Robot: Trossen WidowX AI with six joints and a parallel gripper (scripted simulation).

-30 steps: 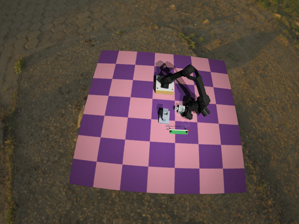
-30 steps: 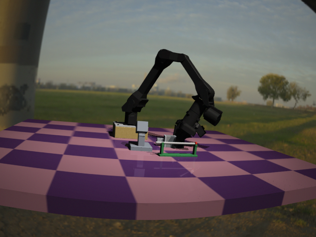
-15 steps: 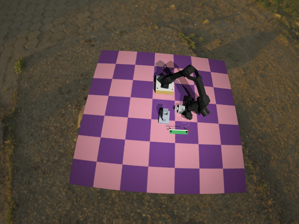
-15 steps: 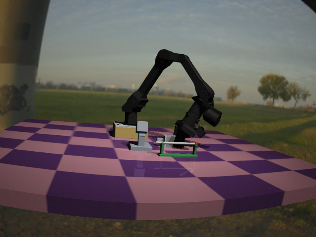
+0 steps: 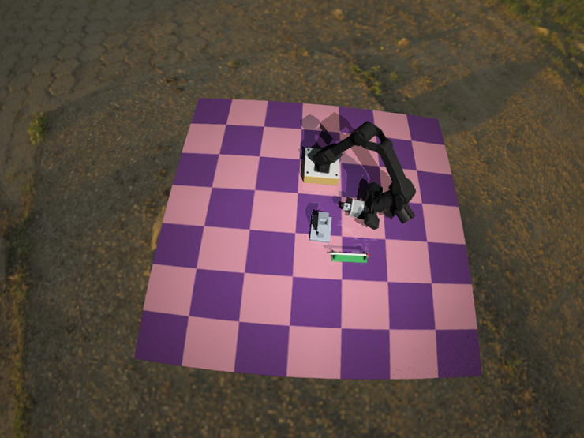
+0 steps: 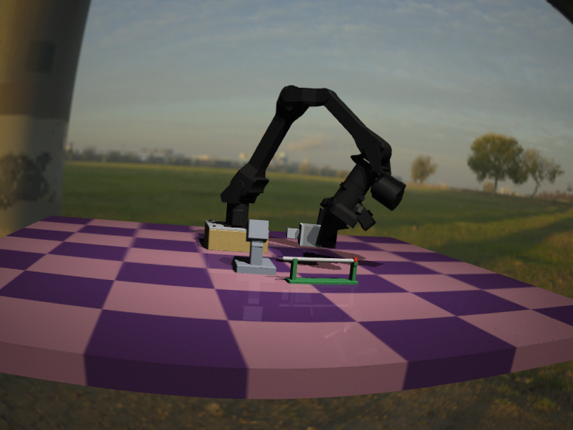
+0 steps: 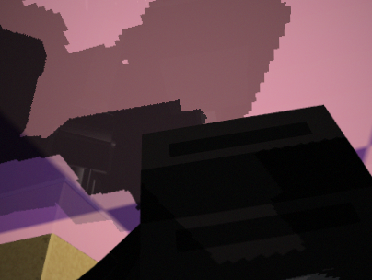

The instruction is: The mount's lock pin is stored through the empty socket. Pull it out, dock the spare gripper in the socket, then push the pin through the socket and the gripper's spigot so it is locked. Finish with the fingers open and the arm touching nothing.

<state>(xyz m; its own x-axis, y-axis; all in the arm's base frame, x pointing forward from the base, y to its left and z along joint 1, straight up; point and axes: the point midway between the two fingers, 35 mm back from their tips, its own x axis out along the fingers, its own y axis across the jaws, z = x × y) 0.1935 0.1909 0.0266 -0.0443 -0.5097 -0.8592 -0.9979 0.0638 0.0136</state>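
Now: the grey mount 90 mm ahead of my gripper tip and 140 mm to the right of it. Round my gripper tip: green rack 180 mm ahead, 20 mm to the right, 30 mm below; spare gripper 10 mm to the right, 20 mm above.
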